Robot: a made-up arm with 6 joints. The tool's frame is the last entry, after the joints. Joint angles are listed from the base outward. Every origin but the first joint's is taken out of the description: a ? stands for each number. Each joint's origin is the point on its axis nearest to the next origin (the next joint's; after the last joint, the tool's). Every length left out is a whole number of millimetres.
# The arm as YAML. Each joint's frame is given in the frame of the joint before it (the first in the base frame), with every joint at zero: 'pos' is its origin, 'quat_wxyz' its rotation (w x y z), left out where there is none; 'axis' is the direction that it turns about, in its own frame. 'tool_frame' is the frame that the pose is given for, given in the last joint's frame.
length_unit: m
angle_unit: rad
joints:
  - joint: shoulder
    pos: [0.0, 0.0, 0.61]
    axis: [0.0, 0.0, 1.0]
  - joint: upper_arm
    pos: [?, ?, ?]
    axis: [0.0, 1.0, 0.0]
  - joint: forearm
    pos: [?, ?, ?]
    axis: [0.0, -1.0, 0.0]
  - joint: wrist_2
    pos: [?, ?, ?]
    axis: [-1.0, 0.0, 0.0]
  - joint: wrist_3
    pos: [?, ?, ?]
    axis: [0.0, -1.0, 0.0]
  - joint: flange
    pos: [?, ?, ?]
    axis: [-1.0, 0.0, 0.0]
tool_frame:
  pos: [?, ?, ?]
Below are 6 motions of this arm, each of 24 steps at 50 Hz.
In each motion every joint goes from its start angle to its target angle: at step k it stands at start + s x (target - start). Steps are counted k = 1, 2, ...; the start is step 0. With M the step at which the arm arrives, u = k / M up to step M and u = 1 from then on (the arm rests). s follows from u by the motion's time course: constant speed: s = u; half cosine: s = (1 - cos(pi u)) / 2; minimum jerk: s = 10 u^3 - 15 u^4 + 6 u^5.
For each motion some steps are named. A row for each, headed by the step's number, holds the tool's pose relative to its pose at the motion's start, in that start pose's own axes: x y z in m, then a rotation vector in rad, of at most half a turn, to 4 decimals.
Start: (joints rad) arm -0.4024 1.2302 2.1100 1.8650 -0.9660 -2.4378
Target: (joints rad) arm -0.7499 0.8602 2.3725 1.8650 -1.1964 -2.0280
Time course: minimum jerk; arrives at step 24
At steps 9, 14, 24:
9: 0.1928 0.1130 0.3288 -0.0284 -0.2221 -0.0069
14: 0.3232 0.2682 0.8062 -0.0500 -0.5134 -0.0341
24: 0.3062 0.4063 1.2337 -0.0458 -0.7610 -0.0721

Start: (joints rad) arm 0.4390 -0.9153 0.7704 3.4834 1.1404 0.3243
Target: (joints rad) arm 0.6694 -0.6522 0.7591 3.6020 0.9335 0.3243
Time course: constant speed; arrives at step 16
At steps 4, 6, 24:
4: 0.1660 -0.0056 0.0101 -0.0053 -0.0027 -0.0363
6: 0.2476 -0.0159 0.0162 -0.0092 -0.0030 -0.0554
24: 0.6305 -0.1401 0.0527 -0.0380 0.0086 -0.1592

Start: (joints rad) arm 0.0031 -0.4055 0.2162 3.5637 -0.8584 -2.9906
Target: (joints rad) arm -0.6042 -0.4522 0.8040 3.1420 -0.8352 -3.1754
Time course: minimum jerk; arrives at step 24
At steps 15, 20, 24:
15: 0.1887 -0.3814 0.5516 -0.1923 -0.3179 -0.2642
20: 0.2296 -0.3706 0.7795 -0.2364 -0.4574 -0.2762
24: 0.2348 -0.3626 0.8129 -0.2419 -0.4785 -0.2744

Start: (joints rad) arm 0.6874 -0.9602 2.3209 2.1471 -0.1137 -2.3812
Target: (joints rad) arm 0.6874 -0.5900 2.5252 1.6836 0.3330 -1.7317
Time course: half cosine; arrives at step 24
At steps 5, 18, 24:
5: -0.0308 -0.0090 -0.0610 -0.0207 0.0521 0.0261
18: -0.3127 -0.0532 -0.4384 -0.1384 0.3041 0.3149
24: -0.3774 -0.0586 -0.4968 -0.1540 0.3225 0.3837

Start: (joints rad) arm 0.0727 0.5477 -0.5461 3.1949 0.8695 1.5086
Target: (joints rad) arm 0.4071 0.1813 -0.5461 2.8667 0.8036 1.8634
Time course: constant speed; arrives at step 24
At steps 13, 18, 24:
13: -0.2511 -0.0938 -0.2731 -0.2544 0.0808 0.2332
18: -0.3395 -0.1562 -0.3754 -0.3602 0.1157 0.3220
24: -0.4388 -0.2496 -0.4916 -0.4916 0.1610 0.4277

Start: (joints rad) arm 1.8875 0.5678 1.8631 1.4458 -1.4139 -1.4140
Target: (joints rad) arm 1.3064 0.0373 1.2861 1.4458 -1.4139 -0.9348
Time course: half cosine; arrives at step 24
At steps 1, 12, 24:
1: 0.0020 -0.0002 0.0030 -0.0025 -0.0022 -0.0011
12: 0.1456 -0.0546 0.3712 -0.2940 -0.2406 -0.1565
24: 0.1006 -0.1595 0.7200 -0.5759 -0.4410 -0.3773

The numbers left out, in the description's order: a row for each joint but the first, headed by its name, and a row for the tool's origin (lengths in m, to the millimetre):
upper_arm: 0.12 0.0 0.0
forearm: 0.0 0.0 1.14
wrist_2: 1.28 0.0 0.19
wrist_3: 0.0 0.0 0.0
flange: 0.22 0.0 0.0
tool: 0.0 0.0 0.0

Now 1 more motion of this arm.
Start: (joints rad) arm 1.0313 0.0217 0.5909 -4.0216 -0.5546 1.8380
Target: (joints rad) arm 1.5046 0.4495 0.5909 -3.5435 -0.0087 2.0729
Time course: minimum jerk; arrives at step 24
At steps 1, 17, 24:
1: -0.0001 -0.0009 0.0000 -0.0003 0.0002 -0.0007
17: -0.4678 -1.0679 -0.2107 -0.3987 0.4871 -0.8616
24: -0.6312 -1.2217 -0.2679 -0.4736 0.6143 -0.9974

